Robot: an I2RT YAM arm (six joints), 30 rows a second.
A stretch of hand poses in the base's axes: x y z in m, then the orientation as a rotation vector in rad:
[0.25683 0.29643 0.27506 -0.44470 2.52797 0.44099]
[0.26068 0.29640 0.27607 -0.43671 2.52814 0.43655]
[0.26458 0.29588 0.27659 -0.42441 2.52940 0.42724]
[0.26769 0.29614 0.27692 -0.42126 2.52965 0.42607]
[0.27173 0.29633 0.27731 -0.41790 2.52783 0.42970]
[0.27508 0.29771 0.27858 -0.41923 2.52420 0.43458]
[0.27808 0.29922 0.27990 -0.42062 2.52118 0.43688]
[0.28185 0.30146 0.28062 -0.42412 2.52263 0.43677]
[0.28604 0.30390 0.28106 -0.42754 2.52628 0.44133]
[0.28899 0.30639 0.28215 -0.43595 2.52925 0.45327]
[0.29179 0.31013 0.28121 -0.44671 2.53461 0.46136]
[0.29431 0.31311 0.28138 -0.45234 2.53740 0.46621]
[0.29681 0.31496 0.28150 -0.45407 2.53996 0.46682]
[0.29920 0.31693 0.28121 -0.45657 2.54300 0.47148]
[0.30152 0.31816 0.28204 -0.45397 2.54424 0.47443]
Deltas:
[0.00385 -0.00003 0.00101 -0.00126 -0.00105 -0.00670]
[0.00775 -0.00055 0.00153 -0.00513 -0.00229 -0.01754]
[0.01086 -0.00029 0.00186 -0.00529 -0.00236 -0.02005]
[0.01490 -0.00010 0.00225 -0.00166 -0.00321 -0.02168]
[0.01825 0.00128 0.00352 0.00225 -0.00544 -0.01971]
[0.02125 0.00279 0.00484 0.00426 -0.00773 -0.01825]
[0.02502 0.00503 0.00556 0.00305 -0.00635 -0.01574]
[0.02921 0.00747 0.00600 0.00443 -0.00169 -0.01224]
[0.03216 0.00996 0.00709 0.00981 0.00426 -0.00355]
[0.03496 0.01370 0.00615 0.01147 0.01158 0.00598]
[0.03748 0.01668 0.00632 0.01274 0.01557 0.01109]
[0.03998 0.01853 0.00644 0.01211 0.01819 0.01248]
[0.04237 0.02050 0.00615 0.01387 0.02234 0.01531]
[0.04469 0.02173 0.00698 0.01608 0.02425 0.01411]

